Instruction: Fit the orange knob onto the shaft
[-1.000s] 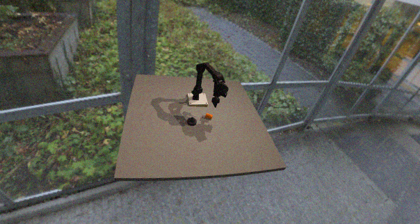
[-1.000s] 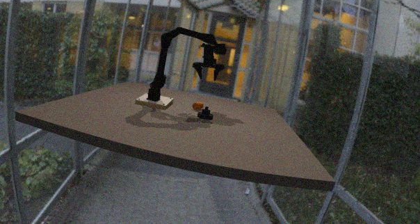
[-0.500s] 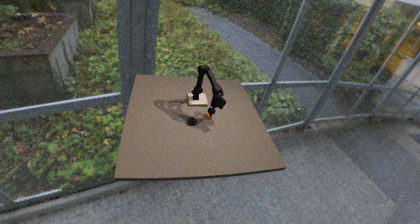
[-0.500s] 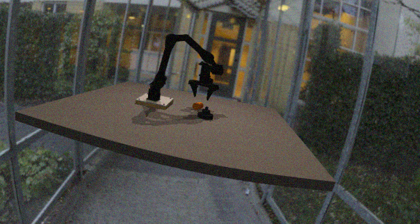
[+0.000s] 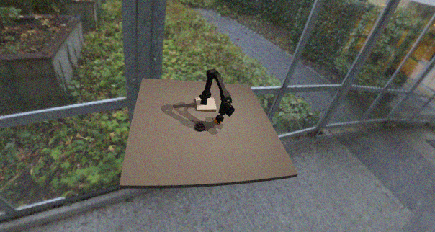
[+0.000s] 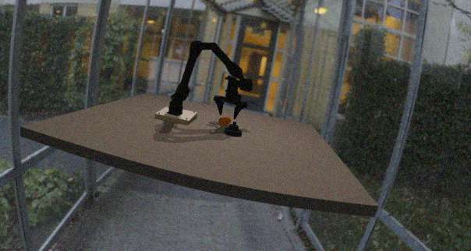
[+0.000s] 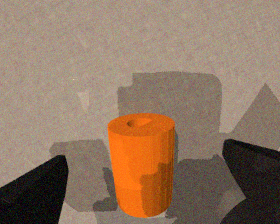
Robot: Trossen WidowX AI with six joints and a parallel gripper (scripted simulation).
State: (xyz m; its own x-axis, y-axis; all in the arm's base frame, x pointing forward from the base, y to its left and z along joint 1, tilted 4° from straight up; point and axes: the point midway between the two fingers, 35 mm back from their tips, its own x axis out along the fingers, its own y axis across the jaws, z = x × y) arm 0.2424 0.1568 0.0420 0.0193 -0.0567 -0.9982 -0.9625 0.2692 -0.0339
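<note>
Now: gripper tip 1 cm past the orange knob, 2 cm to the left of it and 2 cm above it. From my gripper tip the other things lie so: dark round pedestal (9 cm ahead, 17 cm to the right, 1 cm below).
</note>
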